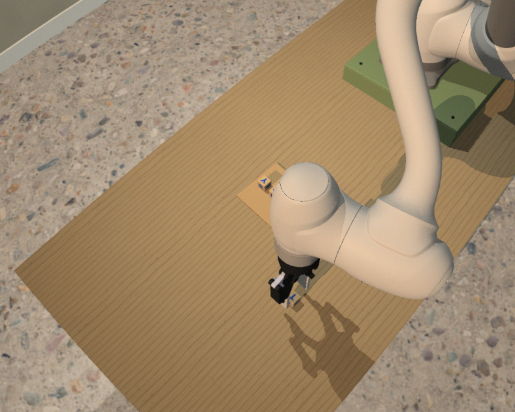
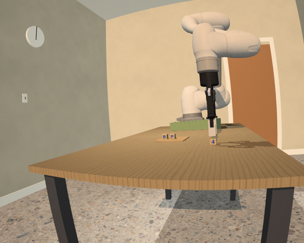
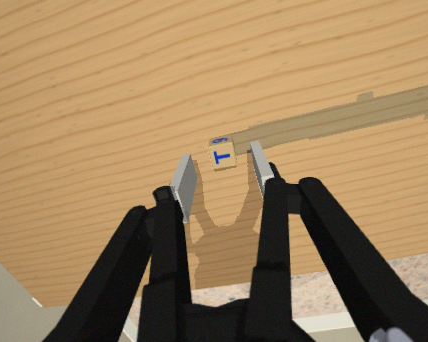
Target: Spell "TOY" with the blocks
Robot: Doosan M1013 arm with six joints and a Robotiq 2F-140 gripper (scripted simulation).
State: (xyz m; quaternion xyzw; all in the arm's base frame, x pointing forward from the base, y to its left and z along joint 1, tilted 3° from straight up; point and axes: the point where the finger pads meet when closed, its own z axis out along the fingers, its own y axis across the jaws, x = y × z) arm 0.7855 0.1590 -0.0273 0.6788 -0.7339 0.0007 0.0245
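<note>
My gripper is now 6 cm above the T block. Also, from my hand: O block (20 cm to the right, 18 cm behind, 5 cm below); Y block (24 cm to the right, 19 cm behind, 5 cm below); tan mat (20 cm to the right, 18 cm behind, 7 cm below).
</note>
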